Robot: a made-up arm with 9 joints. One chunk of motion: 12 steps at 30 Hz.
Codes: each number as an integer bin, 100 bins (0 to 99) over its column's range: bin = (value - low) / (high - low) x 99, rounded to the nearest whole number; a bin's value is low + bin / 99 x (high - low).
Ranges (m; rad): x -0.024..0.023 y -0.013..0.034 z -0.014..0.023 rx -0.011..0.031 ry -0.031..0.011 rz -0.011..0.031
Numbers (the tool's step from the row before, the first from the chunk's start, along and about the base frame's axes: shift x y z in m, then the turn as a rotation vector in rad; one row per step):
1: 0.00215 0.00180 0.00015 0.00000 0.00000 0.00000
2: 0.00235 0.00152 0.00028 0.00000 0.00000 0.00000
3: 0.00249 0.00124 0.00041 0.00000 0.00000 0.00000
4: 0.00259 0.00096 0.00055 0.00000 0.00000 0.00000
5: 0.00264 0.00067 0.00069 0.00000 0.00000 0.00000
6: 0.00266 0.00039 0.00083 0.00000 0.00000 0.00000
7: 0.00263 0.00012 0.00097 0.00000 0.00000 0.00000
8: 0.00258 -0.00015 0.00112 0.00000 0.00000 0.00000
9: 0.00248 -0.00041 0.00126 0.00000 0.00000 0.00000
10: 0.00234 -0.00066 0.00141 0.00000 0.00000 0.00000
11: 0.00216 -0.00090 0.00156 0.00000 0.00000 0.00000
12: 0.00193 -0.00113 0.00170 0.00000 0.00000 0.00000
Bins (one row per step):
1: 55 31 38 26 73 26
2: 56 31 38 26 73 26
3: 56 30 39 26 73 26
4: 56 29 39 26 73 26
5: 56 29 39 26 73 26
6: 56 28 40 26 73 26
7: 56 28 40 26 73 26
8: 56 27 40 26 73 26
9: 56 27 41 26 73 26
10: 55 26 41 26 73 26
11: 55 25 42 26 73 26
12: 55 25 42 26 73 26

